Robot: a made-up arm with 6 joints. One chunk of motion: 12 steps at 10 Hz.
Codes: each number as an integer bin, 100 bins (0 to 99) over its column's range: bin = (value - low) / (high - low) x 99, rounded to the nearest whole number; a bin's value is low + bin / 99 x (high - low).
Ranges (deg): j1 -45..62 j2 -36..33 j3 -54..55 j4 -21..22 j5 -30..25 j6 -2..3
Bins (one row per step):
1: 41 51 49 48 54 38
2: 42 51 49 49 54 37
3: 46 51 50 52 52 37
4: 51 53 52 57 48 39
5: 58 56 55 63 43 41
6: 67 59 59 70 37 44
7: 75 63 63 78 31 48
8: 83 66 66 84 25 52
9: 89 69 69 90 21 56
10: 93 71 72 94 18 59
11: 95 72 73 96 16 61
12: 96 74 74 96 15 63
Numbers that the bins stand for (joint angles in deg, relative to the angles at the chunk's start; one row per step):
1: -0.69 -0.45 -0.05 -0.15 0.00 -0.08
2: 0.39 -0.45 -0.05 0.28 0.00 -0.13
3: 4.72 -0.45 1.05 1.59 -1.11 -0.13
4: 10.12 0.94 3.25 3.76 -3.33 -0.03
5: 17.69 3.03 6.56 6.36 -6.11 0.07
6: 27.41 5.12 10.96 9.40 -9.44 0.22
7: 36.06 7.91 15.36 12.88 -12.78 0.42
8: 44.71 10.00 18.67 15.48 -16.11 0.63
9: 51.19 12.09 21.97 18.09 -18.33 0.83
10: 55.52 13.48 25.27 19.83 -20.00 0.98
11: 57.68 14.18 26.37 20.70 -21.11 1.08
12: 58.76 15.58 27.47 20.70 -21.67 1.18

